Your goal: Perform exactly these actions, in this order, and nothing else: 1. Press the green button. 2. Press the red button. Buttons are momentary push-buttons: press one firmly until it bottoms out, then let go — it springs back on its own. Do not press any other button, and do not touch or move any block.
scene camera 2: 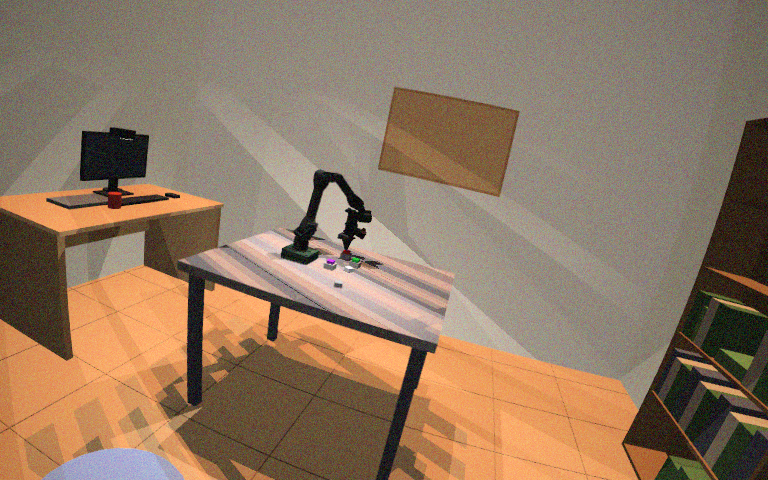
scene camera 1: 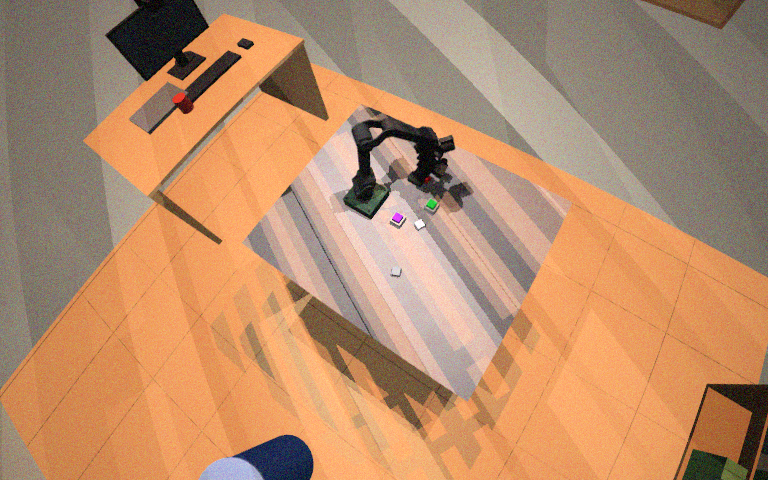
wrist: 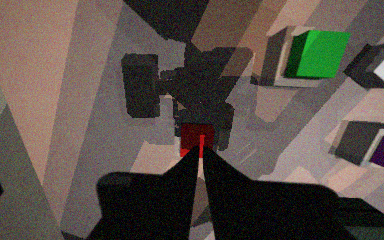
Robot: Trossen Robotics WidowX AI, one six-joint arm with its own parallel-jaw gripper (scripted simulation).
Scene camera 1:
my gripper: 424, 177
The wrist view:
my gripper: 200, 150
red button: 192, 135
green button: 315, 54
